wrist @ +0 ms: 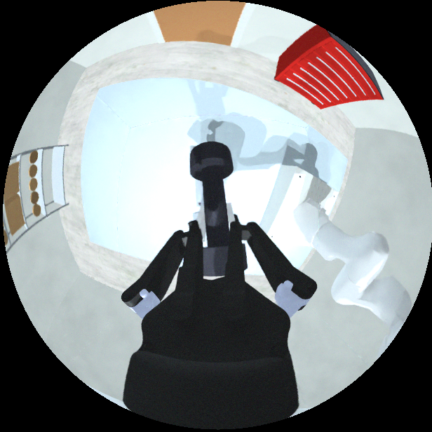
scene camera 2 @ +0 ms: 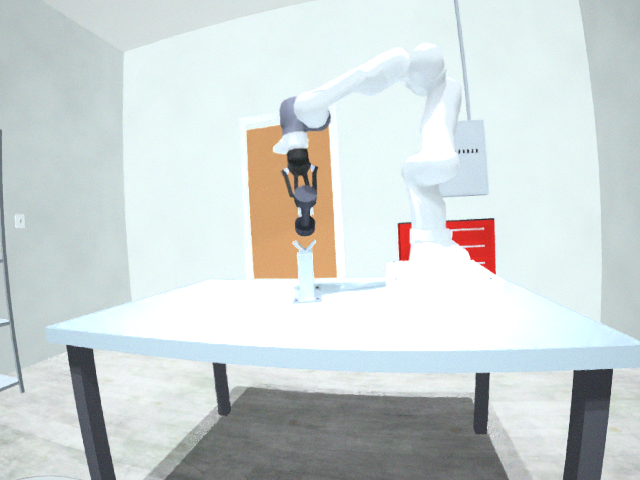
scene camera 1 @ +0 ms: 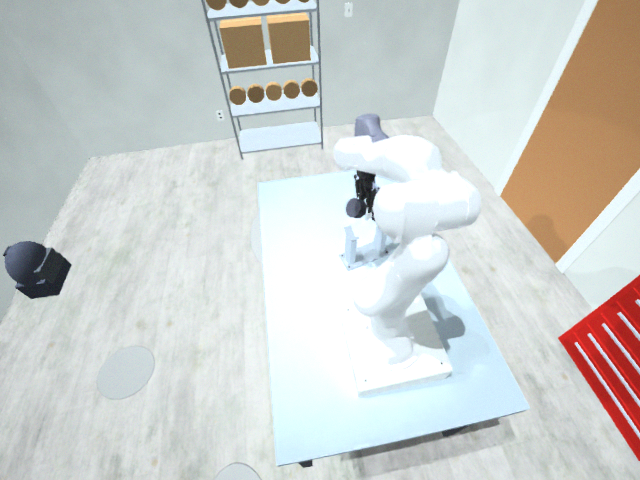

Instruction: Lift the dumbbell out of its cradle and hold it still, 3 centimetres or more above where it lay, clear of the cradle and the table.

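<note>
The dark dumbbell [scene camera 1: 355, 207] [scene camera 2: 305, 194] [wrist: 214, 195] hangs in the air above its cradle, strongly tilted: the head nearer scene camera 2 is high and the other head is low. My gripper [scene camera 1: 370, 210] [scene camera 2: 305, 211] [wrist: 216, 211] is shut on the dumbbell's handle, close to the raised head. The pale cradle [scene camera 1: 350, 248] [scene camera 2: 305, 273] stands upright on the table [scene camera 1: 305, 413] [scene camera 2: 330, 359], with a V-shaped holder on top. In scene camera 2 a small gap shows between the low head and the V. The arm hides part of the cradle in scene camera 1.
The white arm's base plate [scene camera 1: 403, 381] is mounted on the table, to the right of the cradle in scene camera 2. A red drawer cabinet [scene camera 1: 615, 351] [scene camera 2: 470, 235] [wrist: 325, 75] and a shelf rack with boxes and round items stand off the table.
</note>
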